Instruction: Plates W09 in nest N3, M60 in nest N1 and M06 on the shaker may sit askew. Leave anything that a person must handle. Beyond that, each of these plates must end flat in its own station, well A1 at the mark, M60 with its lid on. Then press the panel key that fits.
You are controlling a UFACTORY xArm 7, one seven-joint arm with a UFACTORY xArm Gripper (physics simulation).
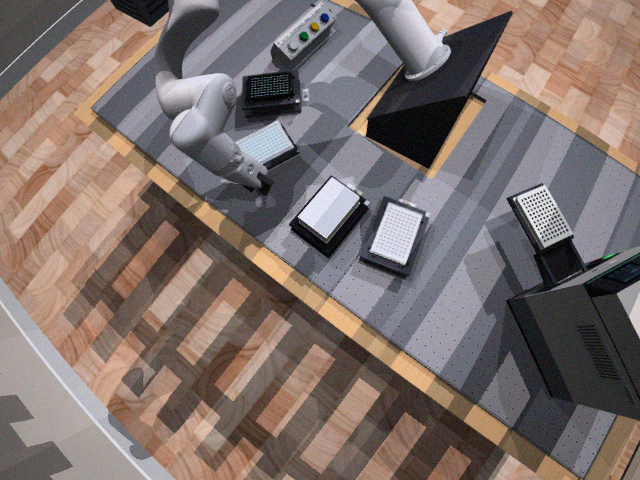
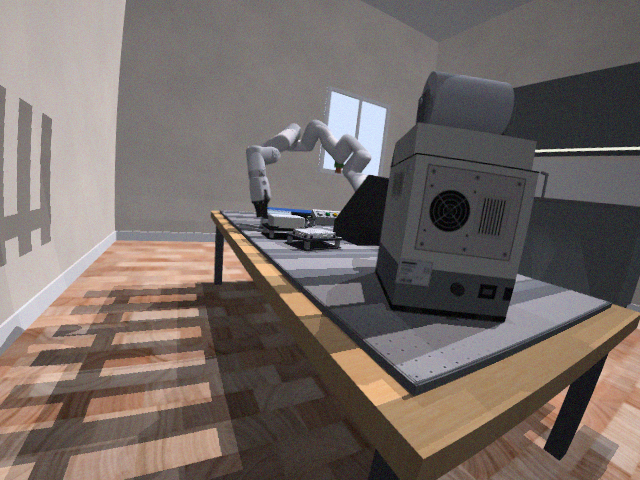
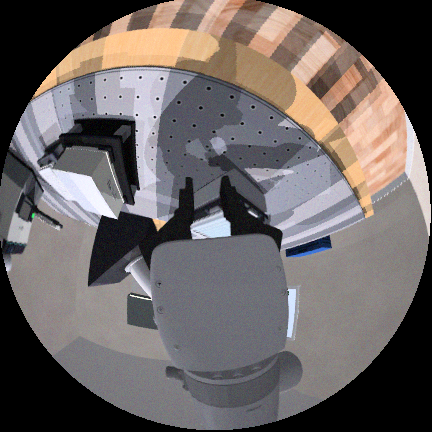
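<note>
My gripper hangs low over the bare mat near the table's front edge. Its fingers are drawn partway in, with a clear gap and nothing between them. Just behind it, a white well plate lies askew on its dark nest, turned and tipped. A lidded plate sits on a black nest to the right. Beyond that, a white open plate lies in a flat nest. A black plate sits on a dark block at the back. The button panel has green, yellow and blue keys.
A large black wedge block holds the arm's base. Another white plate sits on a dark device at the far right, beside a big grey machine. The wooden table edge runs close in front of the gripper.
</note>
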